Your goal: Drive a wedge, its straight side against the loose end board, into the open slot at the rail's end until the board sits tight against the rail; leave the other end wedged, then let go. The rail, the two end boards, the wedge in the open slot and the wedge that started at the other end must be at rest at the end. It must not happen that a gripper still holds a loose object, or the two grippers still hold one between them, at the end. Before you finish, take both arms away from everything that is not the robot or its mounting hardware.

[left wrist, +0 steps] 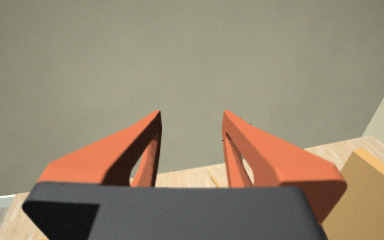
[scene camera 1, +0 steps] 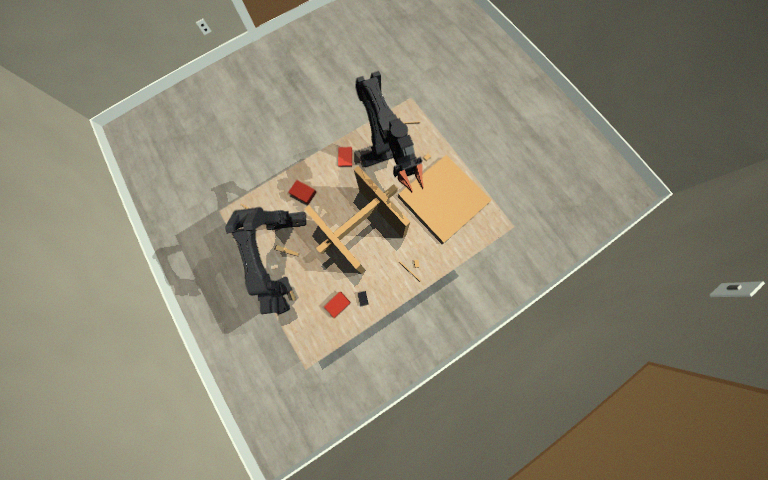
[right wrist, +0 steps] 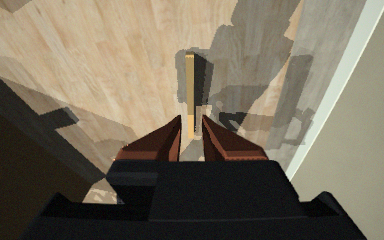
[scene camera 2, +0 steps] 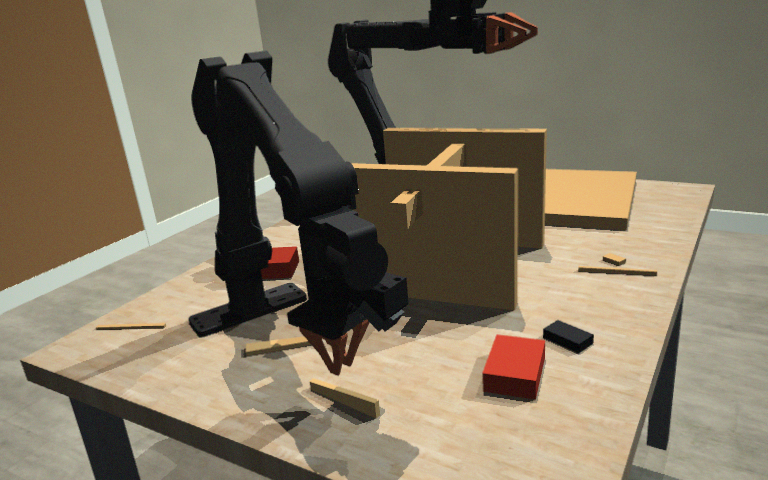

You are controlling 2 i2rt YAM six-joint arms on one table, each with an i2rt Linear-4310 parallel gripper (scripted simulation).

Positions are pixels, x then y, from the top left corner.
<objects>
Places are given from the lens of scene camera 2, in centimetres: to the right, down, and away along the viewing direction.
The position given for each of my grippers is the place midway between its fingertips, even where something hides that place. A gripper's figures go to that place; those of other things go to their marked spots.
my left gripper [scene camera 2: 531,32]: 28, -39, 117
my right gripper [scene camera 2: 341,369]: -6, 17, 81
end board [scene camera 2: 463,249]: 13, 2, 102
</objects>
